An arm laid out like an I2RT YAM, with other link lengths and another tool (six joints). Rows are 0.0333 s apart.
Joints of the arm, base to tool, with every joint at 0 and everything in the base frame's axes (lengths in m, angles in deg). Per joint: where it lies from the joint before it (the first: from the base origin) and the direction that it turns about. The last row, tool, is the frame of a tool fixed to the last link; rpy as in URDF.
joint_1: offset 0 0 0.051 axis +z
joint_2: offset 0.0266 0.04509 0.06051 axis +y
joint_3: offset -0.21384 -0.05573 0 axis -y
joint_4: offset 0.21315 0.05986 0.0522 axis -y
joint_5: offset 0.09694 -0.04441 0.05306 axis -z
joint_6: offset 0.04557 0 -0.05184 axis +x
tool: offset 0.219 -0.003 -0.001 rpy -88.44 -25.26 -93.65
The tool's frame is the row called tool.
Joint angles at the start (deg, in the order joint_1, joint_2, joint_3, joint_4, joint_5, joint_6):
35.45 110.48 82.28 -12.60 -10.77 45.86
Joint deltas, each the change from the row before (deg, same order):
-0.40 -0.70 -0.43 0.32 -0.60 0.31
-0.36 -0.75 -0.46 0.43 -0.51 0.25
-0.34 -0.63 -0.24 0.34 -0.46 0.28
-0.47 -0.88 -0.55 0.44 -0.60 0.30
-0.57 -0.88 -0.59 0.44 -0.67 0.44
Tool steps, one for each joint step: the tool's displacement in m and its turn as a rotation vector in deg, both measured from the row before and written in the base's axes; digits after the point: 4 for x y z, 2 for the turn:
0.0009 -0.0010 0.0050 0.81 -0.07 -0.14
0.0012 -0.0008 0.0057 0.81 -0.26 -0.13
0.0016 -0.0006 0.0060 0.79 -0.27 -0.16
0.0013 -0.0016 0.0063 0.89 -0.25 -0.18
0.0015 -0.0023 0.0060 0.97 -0.11 -0.30

